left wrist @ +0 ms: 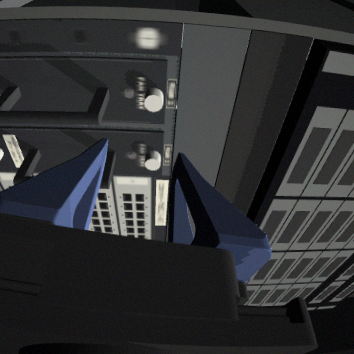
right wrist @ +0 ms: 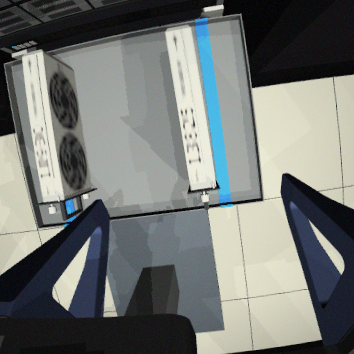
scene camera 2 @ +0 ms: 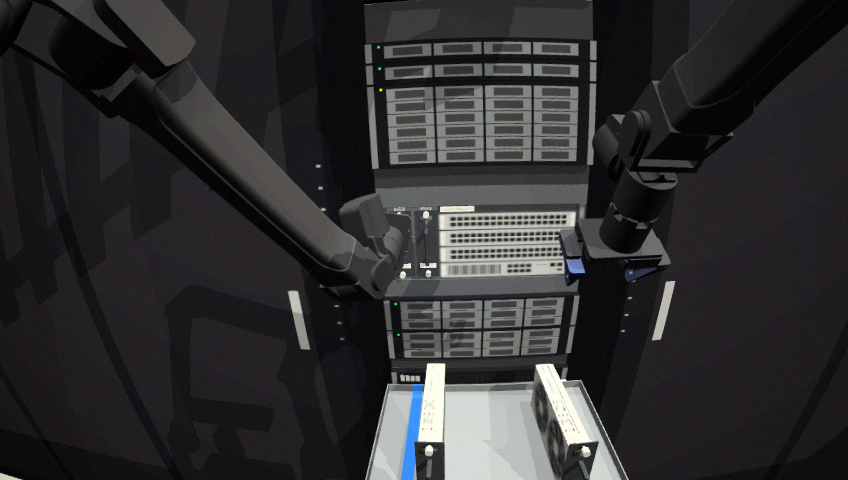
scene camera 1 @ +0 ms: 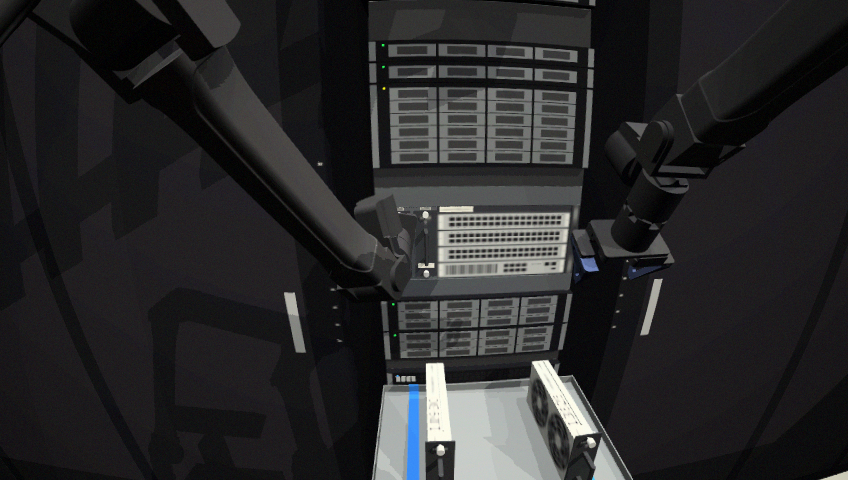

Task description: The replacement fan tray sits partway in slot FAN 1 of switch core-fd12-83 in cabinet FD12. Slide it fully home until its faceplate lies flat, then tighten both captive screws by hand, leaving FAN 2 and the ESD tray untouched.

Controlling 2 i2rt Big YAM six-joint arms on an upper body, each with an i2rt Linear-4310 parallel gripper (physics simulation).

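The FAN 1 tray is the upper dark faceplate in the left wrist view, with a handle and a pale screw. Its lower screw shows in scene camera 2. I cannot tell whether the faceplate lies flat. FAN 2 sits beside it in the switch. My left gripper is partly open and empty; its fingertips stand in front of FAN 2's screw. The left wrist hides them in both scene views. My right gripper is wide open and empty, right of the switch.
The grey ESD tray below holds two white fan units: one beside a blue strip, the other with its fans showing. Servers stand above the switch.
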